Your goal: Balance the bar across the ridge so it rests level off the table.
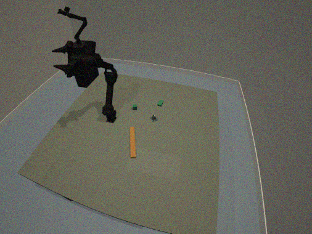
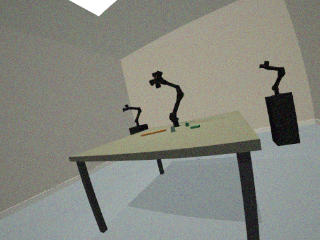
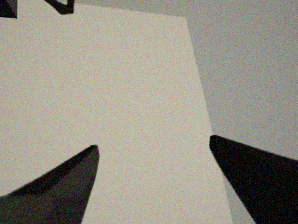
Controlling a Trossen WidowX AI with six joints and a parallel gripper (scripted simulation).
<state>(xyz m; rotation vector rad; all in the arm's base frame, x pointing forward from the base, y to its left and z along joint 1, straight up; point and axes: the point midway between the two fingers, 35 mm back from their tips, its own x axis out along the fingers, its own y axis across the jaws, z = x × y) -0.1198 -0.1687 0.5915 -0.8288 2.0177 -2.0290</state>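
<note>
The orange bar is 590 mm below my gripper tip, 390 mm ahead of it and 30 mm to the left of it.
</note>
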